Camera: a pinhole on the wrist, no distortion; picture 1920 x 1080 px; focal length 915.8 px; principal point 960.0 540.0 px. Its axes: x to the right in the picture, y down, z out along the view. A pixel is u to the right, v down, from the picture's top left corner.
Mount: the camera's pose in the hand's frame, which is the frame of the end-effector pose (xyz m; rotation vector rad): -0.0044 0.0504 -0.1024 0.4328 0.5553 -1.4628
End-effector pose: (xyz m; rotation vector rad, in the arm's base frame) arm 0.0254 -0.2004 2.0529 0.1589 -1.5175 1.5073
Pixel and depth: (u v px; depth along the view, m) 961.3 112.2 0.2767
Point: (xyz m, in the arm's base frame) 0.1004 -0.3890 2.0938
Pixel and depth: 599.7 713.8 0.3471
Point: -0.1253 -0.3744 2.1967
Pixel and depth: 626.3 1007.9 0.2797
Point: -0.1346 -0.2684 2.2154
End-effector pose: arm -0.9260 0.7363 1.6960 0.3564 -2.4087 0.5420
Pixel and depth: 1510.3 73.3 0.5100
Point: -0.6434 0.2435 1.6118
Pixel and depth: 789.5 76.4 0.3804
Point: -0.8863 0.5219 1.4470
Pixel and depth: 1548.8 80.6 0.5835
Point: -0.5969 0.1484 1.6112
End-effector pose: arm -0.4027 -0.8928 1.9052 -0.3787 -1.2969 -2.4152
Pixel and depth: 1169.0 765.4 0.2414
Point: -0.5273 -0.7947 1.8682
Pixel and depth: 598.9 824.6 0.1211
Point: -0.4309 -0.8937 1.9484
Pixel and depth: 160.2 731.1 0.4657
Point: -0.4358 -0.5465 2.3098
